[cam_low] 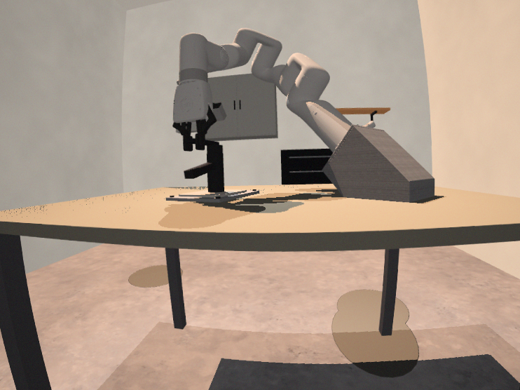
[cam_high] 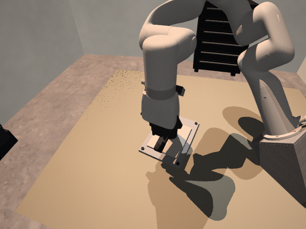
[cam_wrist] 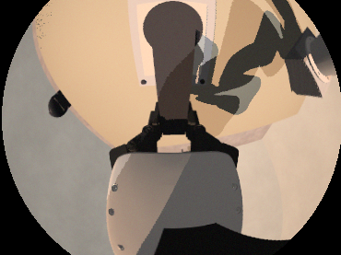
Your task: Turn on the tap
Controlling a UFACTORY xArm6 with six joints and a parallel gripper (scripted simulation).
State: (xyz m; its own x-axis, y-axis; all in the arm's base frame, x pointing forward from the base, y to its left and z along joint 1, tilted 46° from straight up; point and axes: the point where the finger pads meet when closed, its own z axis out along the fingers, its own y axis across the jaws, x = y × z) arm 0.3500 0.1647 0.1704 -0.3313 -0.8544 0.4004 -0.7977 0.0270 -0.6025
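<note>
My gripper is now 30 mm past the tap lever and 60 mm to the left of it.
</note>
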